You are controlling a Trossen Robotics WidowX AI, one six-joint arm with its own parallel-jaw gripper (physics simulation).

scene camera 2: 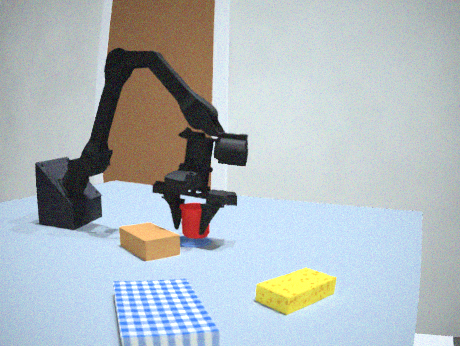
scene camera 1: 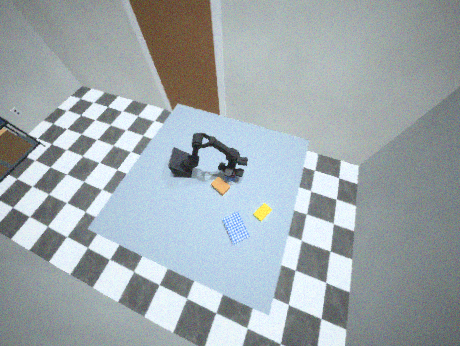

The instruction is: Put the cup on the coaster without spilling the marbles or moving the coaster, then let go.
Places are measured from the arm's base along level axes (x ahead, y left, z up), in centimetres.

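Pixels of known places: gripper, between the fingertips: [scene camera 2: 188, 232]; arm's base, origin of its link: [scene camera 2: 70, 188] [scene camera 1: 184, 165].
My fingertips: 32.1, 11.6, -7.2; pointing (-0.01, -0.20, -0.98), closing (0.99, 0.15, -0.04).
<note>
Ahead of a thing's pixels: the offset from my fingertips to its top centre, as dx, dy, dz. Level surfaces: height alone.
The red cup @(-0.2, +2.7, +5.5) [scene camera 2: 192, 221] is upright in scene camera 2, between the fingers of my gripper [scene camera 2: 189, 229] [scene camera 1: 231, 174], which is shut on it. One finger covers the cup's right side. The blue coaster @(+0.2, +1.0, -2.1) [scene camera 2: 195, 243] [scene camera 1: 230, 179] lies flat on the table directly under the cup. The cup's base is at or very slightly above the coaster; I cannot tell whether they touch. In scene camera 1 the gripper hides most of the cup and part of the coaster. The marbles cannot be made out inside the cup.
An orange-brown block @(-2.3, -10.3, +1.9) [scene camera 1: 220, 186] [scene camera 2: 149, 242] lies close beside the coaster. A yellow sponge @(+33.2, -13.3, +0.6) [scene camera 1: 262, 212] [scene camera 2: 296, 291] and a blue-and-white checked block @(+21.5, -31.5, +0.1) [scene camera 1: 236, 228] [scene camera 2: 162, 310] lie farther from the arm on the light blue table top @(dz -2.4) [scene camera 1: 165, 235] [scene camera 2: 370, 240].
</note>
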